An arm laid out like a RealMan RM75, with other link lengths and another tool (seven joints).
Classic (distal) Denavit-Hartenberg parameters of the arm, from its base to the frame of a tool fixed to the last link. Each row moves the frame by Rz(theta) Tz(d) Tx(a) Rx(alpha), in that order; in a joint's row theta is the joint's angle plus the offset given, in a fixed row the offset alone. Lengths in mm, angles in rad.
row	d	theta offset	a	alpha
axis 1	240.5	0	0	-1.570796
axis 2	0	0	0	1.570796
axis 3	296.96	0	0	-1.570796
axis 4	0	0	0	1.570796
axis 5	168	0	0	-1.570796
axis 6	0	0	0	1.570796
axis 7	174.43	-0.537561	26.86	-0.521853
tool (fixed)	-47.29	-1.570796	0	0
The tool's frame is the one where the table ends.
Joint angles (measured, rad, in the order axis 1, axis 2, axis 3, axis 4, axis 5, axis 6, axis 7), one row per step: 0.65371 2.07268 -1.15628 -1.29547 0.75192 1.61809 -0.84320; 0.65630 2.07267 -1.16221 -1.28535 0.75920 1.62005 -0.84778; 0.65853 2.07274 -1.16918 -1.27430 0.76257 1.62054 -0.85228; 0.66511 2.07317 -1.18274 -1.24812 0.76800 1.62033 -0.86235; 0.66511 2.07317 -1.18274 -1.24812 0.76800 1.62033 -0.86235; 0.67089 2.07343 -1.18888 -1.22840 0.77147 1.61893 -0.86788; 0.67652 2.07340 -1.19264 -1.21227 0.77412 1.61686 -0.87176; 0.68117 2.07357 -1.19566 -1.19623 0.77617 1.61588 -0.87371; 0.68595 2.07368 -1.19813 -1.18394 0.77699 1.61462 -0.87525; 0.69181 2.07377 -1.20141 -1.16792 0.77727 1.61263 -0.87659; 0.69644 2.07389 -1.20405 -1.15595 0.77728 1.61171 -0.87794; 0.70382 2.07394 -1.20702 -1.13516 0.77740 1.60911 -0.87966; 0.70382 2.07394 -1.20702 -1.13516 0.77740 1.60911 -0.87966; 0.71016 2.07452 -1.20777 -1.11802 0.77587 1.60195 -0.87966; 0.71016 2.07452 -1.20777 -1.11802 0.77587 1.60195 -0.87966; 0.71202 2.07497 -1.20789 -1.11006 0.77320 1.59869 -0.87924
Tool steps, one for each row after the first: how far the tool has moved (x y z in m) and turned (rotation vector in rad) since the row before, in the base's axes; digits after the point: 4 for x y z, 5 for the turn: -0.0006 -0.0006 -0.0026 -0.01423 0.00312 0.00283; 0.0001 -0.0006 -0.0025 -0.01330 -0.00085 0.00160; 0.0002 -0.0009 -0.0055 -0.02755 -0.00248 0.00271; 0.0000 0.0000 0.0000 0.00000 0.00000 0.00000; 0.0002 -0.0002 -0.0034 -0.01611 0.00006 -0.00108; 0.0000 0.0002 -0.0025 -0.01106 0.00051 -0.00113; 0.0004 -0.0002 -0.0024 -0.01120 0.00048 -0.00461; 0.0000 0.0001 -0.0018 -0.00803 -0.00046 -0.00222; 0.0002 0.0001 -0.0023 -0.00986 -0.00142 -0.00393; 0.0001 0.0000 -0.0017 -0.00809 -0.00150 -0.00239; 0.0005 0.0001 -0.0027 -0.01176 -0.00165 -0.00602; 0.0000 0.0000 0.0000 0.00000 0.00000 0.00000; 0.0004 0.0008 -0.0020 -0.00351 -0.00096 -0.00612; 0.0000 0.0000 0.0000 0.00000 0.00000 0.00000; 0.0008 0.0001 -0.0009 -0.00132 -0.00214 -0.00458
